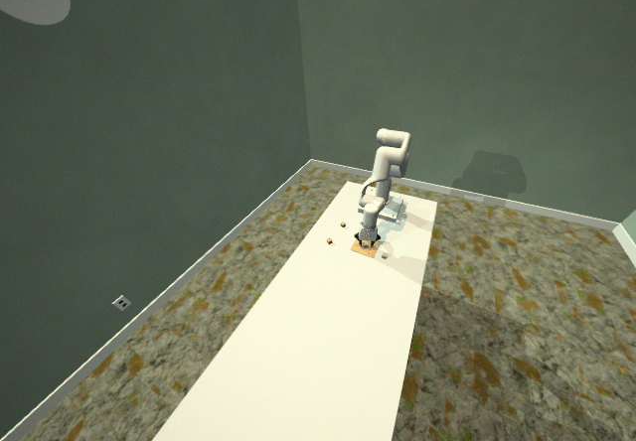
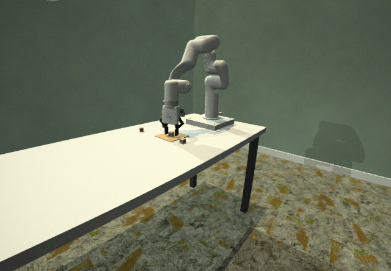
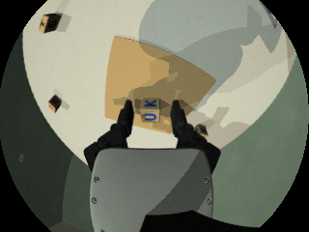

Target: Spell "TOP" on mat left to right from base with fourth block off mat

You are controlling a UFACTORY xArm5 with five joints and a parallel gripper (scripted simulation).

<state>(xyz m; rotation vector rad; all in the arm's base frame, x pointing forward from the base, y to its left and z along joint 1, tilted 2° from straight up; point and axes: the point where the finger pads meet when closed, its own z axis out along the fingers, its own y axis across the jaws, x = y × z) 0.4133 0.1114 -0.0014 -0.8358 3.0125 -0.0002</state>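
The tan mat lies 3 cm below my hand, 1 cm to the right of it and 1 cm behind it.
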